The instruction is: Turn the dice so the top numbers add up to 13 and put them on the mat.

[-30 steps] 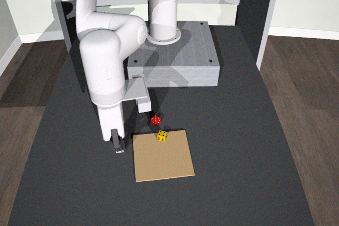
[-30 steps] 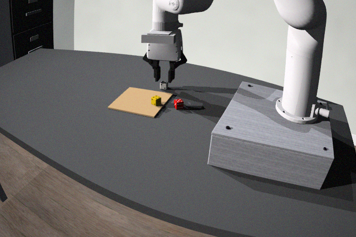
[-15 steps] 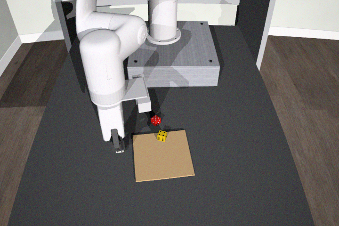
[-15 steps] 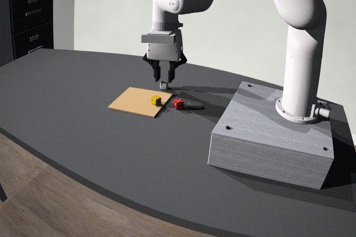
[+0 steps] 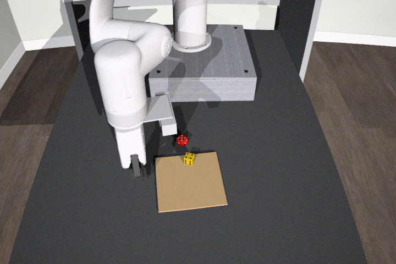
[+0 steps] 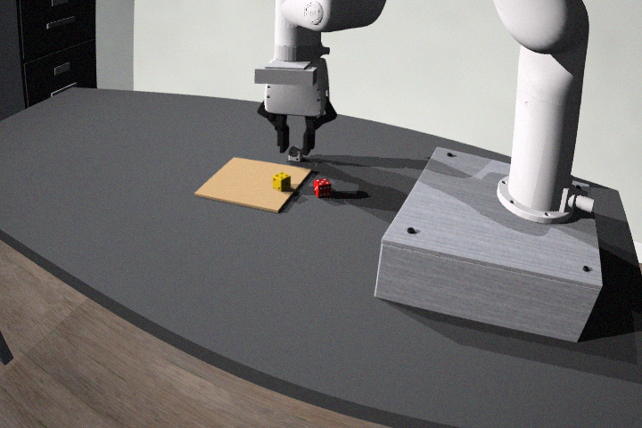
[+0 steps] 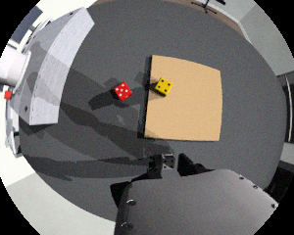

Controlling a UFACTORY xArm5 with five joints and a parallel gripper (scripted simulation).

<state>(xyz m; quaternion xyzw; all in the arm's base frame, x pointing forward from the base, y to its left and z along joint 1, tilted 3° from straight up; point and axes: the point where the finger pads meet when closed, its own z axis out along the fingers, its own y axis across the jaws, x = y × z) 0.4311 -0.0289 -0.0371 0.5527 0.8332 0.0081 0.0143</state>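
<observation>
My gripper is now 20 mm above the white die. From my hand the other things lie so: yellow die: 50 mm behind, 100 mm to the left, 20 mm below; red die: 110 mm behind, 70 mm to the left, 20 mm below; tan mat: 110 mm to the left, 30 mm below.
</observation>
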